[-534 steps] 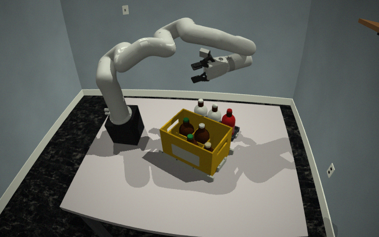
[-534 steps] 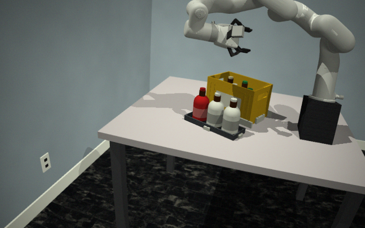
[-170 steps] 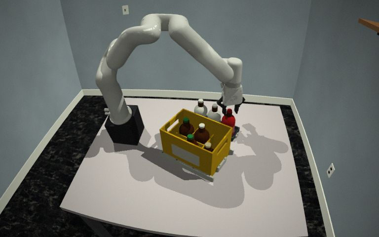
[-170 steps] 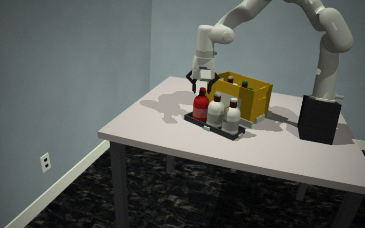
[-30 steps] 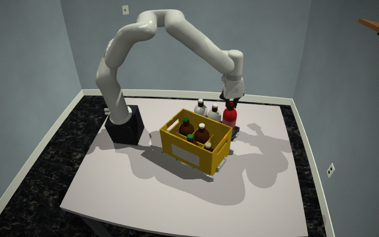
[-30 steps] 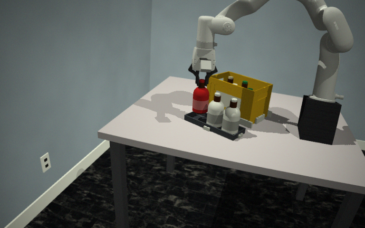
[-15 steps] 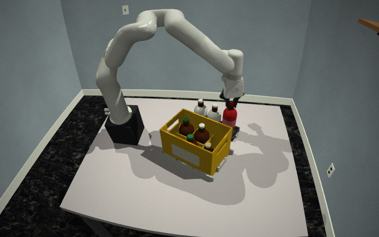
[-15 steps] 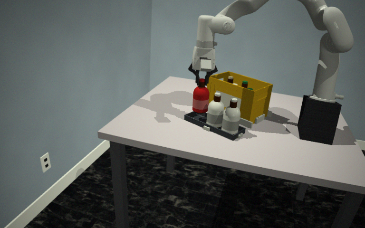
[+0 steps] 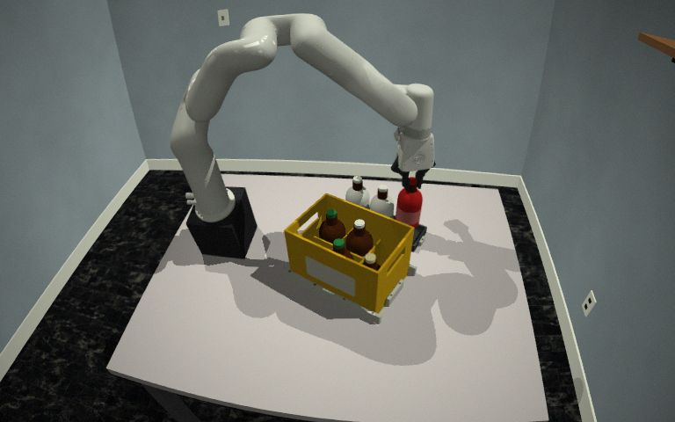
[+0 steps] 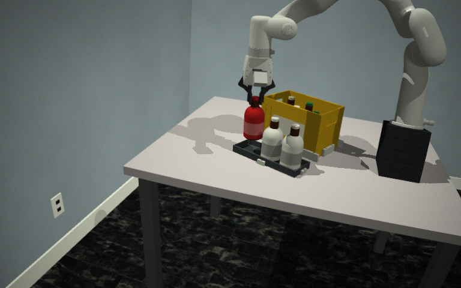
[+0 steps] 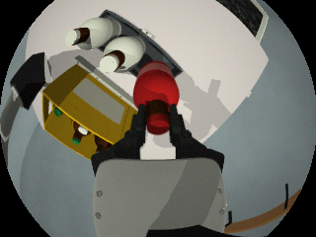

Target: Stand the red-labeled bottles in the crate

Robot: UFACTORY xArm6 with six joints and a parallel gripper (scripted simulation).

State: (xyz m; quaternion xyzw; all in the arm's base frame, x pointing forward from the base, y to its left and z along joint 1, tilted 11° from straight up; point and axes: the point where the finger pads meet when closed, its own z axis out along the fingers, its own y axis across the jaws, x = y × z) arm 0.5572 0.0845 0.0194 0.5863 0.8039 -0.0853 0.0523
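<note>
My hand is 70 mm above the red-labeled bottle. From my hand the other things lie so: crate (170 mm behind, 170 mm to the right, 130 mm below).
</note>
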